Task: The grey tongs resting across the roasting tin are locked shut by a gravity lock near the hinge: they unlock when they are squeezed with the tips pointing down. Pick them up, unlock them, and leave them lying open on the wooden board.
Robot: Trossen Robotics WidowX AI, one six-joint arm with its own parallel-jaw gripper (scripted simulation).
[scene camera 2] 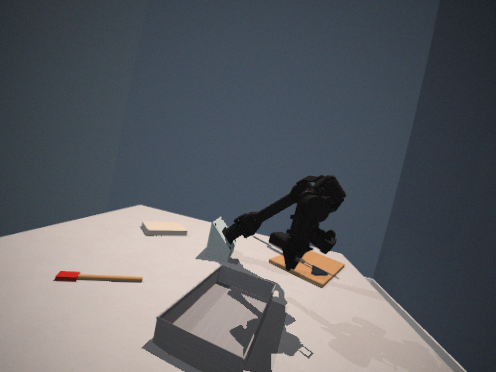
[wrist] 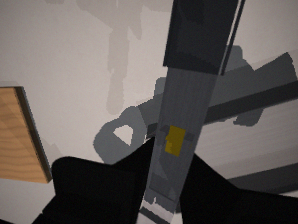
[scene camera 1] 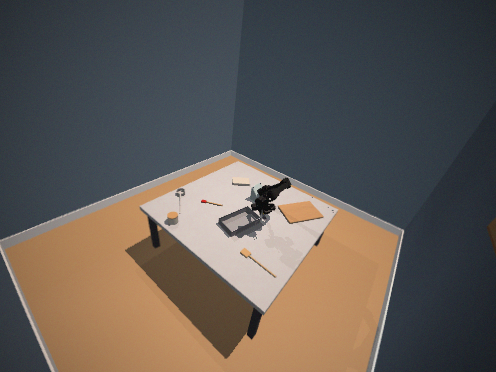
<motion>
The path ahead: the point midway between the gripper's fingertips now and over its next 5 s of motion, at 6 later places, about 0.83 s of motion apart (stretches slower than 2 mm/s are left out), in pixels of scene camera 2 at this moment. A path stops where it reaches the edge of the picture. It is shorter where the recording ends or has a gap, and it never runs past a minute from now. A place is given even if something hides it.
My gripper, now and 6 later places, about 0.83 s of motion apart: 289, 269; 308, 264; 321, 257; 323, 257; 321, 261; 319, 260; 319, 254
</motion>
